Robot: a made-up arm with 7 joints. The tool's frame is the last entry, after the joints. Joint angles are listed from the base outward. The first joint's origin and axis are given. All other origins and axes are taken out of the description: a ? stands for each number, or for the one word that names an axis. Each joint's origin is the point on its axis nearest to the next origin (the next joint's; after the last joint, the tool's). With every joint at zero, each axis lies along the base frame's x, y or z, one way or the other. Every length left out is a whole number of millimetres.
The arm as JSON. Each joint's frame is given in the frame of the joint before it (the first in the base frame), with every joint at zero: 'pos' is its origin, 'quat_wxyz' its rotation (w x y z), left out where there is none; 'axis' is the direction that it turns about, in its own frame. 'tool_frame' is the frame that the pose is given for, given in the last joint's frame.
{
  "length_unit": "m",
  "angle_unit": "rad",
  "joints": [
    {
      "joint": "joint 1",
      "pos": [
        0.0,
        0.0,
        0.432
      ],
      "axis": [
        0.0,
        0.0,
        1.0
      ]
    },
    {
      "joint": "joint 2",
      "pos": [
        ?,
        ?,
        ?
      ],
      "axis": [
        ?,
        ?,
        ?
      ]
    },
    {
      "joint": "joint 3",
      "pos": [
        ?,
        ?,
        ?
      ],
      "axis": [
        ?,
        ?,
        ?
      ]
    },
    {
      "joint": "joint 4",
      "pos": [
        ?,
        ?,
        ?
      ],
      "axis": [
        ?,
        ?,
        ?
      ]
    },
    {
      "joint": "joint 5",
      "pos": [
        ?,
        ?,
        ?
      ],
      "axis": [
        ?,
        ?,
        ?
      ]
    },
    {
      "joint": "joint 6",
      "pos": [
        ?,
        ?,
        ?
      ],
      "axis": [
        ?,
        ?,
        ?
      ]
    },
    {
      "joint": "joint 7",
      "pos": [
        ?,
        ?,
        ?
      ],
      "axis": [
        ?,
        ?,
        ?
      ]
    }
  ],
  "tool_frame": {
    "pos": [
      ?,
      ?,
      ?
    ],
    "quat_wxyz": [
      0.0,
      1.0,
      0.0,
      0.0
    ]
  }
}
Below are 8 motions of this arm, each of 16 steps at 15 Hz.
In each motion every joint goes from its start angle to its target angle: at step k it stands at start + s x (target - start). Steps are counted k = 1, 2, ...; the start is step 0. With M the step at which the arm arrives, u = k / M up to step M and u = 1 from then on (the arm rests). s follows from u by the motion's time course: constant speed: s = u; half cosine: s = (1 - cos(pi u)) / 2; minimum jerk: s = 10 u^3 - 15 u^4 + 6 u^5.
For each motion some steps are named. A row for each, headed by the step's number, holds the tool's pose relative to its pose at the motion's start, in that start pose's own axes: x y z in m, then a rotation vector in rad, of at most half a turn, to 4 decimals.
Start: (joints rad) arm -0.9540 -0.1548 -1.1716 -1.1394 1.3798 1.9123 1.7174
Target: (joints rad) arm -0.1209 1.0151 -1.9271 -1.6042 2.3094 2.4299 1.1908
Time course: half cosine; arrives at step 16
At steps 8, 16:
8: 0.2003 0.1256 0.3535 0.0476 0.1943 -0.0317
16: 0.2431 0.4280 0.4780 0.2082 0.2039 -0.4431

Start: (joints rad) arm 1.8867 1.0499 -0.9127 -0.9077 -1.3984 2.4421 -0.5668
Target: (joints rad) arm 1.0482 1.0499 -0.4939 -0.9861 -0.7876 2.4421 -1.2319
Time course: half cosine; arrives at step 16
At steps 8, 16:
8: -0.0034 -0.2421 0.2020 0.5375 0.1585 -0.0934
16: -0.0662 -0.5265 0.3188 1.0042 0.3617 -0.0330

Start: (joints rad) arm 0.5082 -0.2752 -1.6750 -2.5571 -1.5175 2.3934 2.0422
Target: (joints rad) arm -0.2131 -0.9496 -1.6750 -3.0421 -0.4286 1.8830 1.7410
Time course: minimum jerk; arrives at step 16
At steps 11, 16:
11: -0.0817 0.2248 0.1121 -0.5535 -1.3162 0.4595
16: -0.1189 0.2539 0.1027 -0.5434 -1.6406 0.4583

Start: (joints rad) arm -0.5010 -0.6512 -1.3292 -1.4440 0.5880 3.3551 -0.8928
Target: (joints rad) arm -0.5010 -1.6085 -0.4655 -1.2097 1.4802 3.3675 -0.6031
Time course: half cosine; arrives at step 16
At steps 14, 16:
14: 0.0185 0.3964 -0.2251 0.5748 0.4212 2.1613
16: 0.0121 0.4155 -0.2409 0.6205 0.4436 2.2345

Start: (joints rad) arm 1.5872 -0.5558 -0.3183 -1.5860 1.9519 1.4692 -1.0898
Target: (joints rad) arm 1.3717 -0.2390 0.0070 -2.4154 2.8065 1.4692 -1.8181
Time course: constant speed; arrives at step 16
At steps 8, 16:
8: -0.2482 0.1640 -0.0548 -0.1533 0.4261 0.0964
16: -0.5141 0.1706 -0.1350 -0.6826 0.7303 0.1043

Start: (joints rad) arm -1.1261 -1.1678 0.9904 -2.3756 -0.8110 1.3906 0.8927
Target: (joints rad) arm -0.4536 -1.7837 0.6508 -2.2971 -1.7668 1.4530 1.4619
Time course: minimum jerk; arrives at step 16
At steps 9, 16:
9: -0.1195 0.2856 0.0301 -0.0104 0.4746 1.0090
16: -0.2327 0.4285 0.1490 -0.0408 0.5867 1.6508

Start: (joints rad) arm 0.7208 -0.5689 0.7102 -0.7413 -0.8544 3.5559 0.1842
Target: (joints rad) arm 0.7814 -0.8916 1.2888 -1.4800 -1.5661 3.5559 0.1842
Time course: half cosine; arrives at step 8
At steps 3, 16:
3: 0.0522 -0.1140 0.0039 0.2755 0.0191 -0.0351
16: 0.2215 -0.3877 -0.1236 0.9751 0.2878 -0.2800

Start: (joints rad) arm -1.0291 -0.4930 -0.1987 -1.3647 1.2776 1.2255 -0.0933
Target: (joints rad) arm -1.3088 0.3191 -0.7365 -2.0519 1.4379 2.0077 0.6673
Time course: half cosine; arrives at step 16
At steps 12, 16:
12: -0.2432 0.6580 -0.1648 0.0927 1.1314 1.9534
16: -0.3524 0.6965 -0.1719 0.0987 1.3979 2.2448

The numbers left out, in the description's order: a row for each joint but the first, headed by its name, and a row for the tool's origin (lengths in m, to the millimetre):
joint 2: xyz 0.0 0.0 0.0, axis 0.0 1.0 0.0
joint 3: xyz 0.0 0.0 0.443, axis 0.0 0.0 1.0
joint 4: xyz 0.092 0.0 0.0, axis 0.0 -1.0 0.0
joint 5: xyz -0.092 0.0 0.427, axis 0.0 0.0 1.0
joint 6: xyz 0.0 0.0 0.0, axis 0.0 -1.0 0.0
joint 7: xyz 0.069 0.0 0.0, axis 0.0 0.0 -1.0
tool: xyz 0.0 0.0 0.0

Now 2 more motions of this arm.
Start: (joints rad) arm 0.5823 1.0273 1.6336 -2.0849 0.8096 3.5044 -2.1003
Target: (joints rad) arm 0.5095 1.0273 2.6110 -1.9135 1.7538 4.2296 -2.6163
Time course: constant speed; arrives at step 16
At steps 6, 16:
6: 0.1493 -0.0239 -0.0883 -0.1213 0.0670 0.0829
16: 0.3186 -0.0888 -0.3370 0.0144 0.0505 0.1105

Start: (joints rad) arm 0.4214 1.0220 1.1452 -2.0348 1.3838 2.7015 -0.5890
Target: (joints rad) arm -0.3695 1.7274 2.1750 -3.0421 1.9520 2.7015 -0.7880
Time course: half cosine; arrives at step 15
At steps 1, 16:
1: -0.0034 0.0030 0.0003 0.0068 -0.0096 0.0111
16: -0.3991 0.1078 -0.1972 0.5504 -0.7101 0.0976

